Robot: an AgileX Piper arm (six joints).
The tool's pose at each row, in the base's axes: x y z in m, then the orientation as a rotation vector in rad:
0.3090, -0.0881, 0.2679, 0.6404, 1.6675, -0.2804
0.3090, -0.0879, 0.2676, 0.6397, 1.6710, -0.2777
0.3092, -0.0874, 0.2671, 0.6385, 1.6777, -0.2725
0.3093, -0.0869, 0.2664, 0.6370, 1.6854, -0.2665
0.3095, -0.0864, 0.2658, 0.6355, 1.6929, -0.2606
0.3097, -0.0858, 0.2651, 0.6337, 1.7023, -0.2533
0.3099, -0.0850, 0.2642, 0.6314, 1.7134, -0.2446
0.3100, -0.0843, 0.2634, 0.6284, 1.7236, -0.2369
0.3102, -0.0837, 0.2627, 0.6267, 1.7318, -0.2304
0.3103, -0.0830, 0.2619, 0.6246, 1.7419, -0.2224
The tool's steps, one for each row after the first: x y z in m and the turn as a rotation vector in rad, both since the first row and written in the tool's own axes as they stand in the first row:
0.0003, 0.0001, 0.0000, -0.0020, 0.0036, 0.0000
0.0009, 0.0005, 0.0000, -0.0058, 0.0104, 0.0000
0.0017, 0.0009, -0.0001, -0.0103, 0.0183, 0.0000
0.0024, 0.0013, 0.0000, -0.0147, 0.0259, 0.0001
0.0032, 0.0018, 0.0000, -0.0200, 0.0355, 0.0001
0.0043, 0.0024, -0.0001, -0.0264, 0.0469, 0.0000
0.0052, 0.0029, -0.0002, -0.0327, 0.0571, -0.0008
0.0060, 0.0034, -0.0002, -0.0374, 0.0655, -0.0008
0.0070, 0.0039, -0.0003, -0.0432, 0.0759, -0.0008

